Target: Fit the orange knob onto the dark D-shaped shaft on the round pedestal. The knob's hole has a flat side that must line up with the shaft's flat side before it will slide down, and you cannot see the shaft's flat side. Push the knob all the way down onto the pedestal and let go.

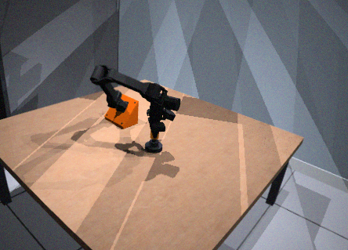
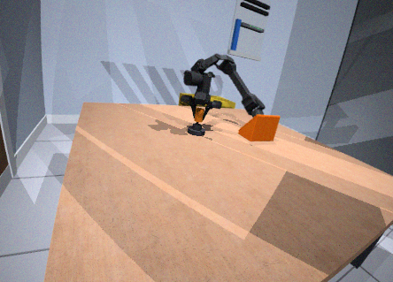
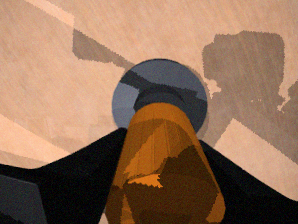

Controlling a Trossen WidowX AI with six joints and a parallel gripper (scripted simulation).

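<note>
My gripper tip is 20 mm below the orange knob. Round my gripper tip: round pedestal (40 mm below).
</note>
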